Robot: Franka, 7 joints.
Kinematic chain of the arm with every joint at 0, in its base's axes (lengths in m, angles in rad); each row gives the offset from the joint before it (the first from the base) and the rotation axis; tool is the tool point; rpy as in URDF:
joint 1: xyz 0 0 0.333 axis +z
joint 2: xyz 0 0 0 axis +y
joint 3: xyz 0 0 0.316 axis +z
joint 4: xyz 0.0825 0 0 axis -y
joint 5: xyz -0.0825 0 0.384 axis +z
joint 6: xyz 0 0 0 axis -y
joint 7: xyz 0.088 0 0 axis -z
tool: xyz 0 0 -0.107 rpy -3.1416 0 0
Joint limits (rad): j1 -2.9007..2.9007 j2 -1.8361..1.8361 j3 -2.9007..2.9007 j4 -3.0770..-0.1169 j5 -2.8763..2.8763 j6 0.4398..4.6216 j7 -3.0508..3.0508
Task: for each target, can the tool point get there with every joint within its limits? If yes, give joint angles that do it. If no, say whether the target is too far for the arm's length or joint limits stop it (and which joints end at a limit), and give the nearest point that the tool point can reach.
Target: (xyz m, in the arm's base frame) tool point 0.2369 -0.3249 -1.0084
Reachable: no: too far | nearest point 0.1983 -0.2720 -0.3581 | short by 0.654 m
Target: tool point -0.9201 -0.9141 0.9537
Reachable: no: too far | nearest point -0.5490 -0.5454 0.7033 | short by 0.580 m
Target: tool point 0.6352 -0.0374 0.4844
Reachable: yes | joints 1.8915 -1.1021 -1.4322 -1.7325 -0.9556 1.9627 0.7497
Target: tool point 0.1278 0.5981 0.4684
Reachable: yes | joints -0.9147 -0.1572 2.2017 -1.9482 -1.8029 2.6301 -2.1240
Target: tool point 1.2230 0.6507 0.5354
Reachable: no: too far | nearest point 0.7494 0.3987 0.4570 | short by 0.542 m
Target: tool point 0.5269 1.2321 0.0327
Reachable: no: too far | nearest point 0.3292 0.7697 0.1454 | short by 0.515 m
